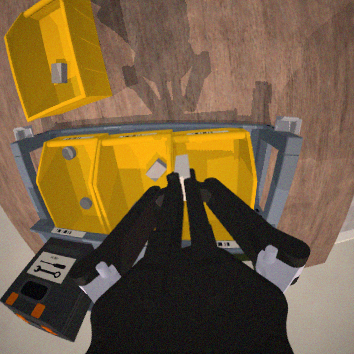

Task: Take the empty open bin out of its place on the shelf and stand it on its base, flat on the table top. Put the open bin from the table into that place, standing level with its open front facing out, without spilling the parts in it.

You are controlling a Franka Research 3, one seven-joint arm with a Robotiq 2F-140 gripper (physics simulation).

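Note:
Three yellow bins sit side by side in the grey-blue shelf. The right bin point(225, 167) shows no parts in its visible area; my gripper hides some of it. The middle bin point(122, 165) holds a grey block point(156, 170). The left bin point(60, 175) holds two round grey parts point(69, 153) point(86, 203). Another yellow open bin point(97, 65) is on the table point(240, 55) at the upper left, with a grey block point(59, 73) in it. My gripper point(182, 163) is shut and empty, its tips over the edge between the middle and right bins.
The shelf frame point(287, 172) surrounds the three bins, with posts at both sides. A dark case point(62, 285) with a tool label and orange marks is at the shelf's lower left. The gripper's shadow falls on the table beyond the shelf.

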